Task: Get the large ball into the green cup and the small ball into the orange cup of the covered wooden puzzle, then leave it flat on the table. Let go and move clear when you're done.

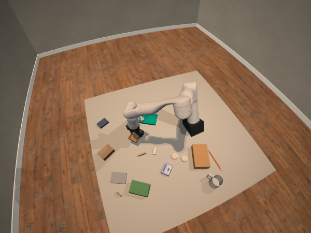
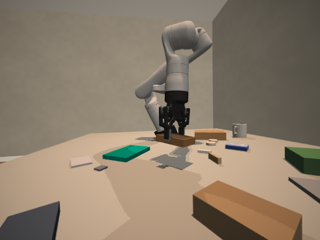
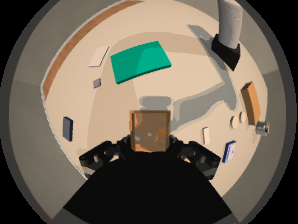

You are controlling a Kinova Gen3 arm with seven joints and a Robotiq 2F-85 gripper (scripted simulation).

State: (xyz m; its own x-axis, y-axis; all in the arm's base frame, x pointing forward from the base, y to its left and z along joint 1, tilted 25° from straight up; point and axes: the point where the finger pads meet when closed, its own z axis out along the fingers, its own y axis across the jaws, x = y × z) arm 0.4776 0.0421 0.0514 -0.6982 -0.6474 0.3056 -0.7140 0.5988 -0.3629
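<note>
My hand is 2 cm above the covered wooden puzzle. From my hand the other things lie so: teal slab (18 cm to the right, 13 cm behind, 8 cm below); white block (14 cm to the left, 11 cm behind, 9 cm below); small wooden block (13 cm to the left, 8 cm below, 1 cm behind).
</note>
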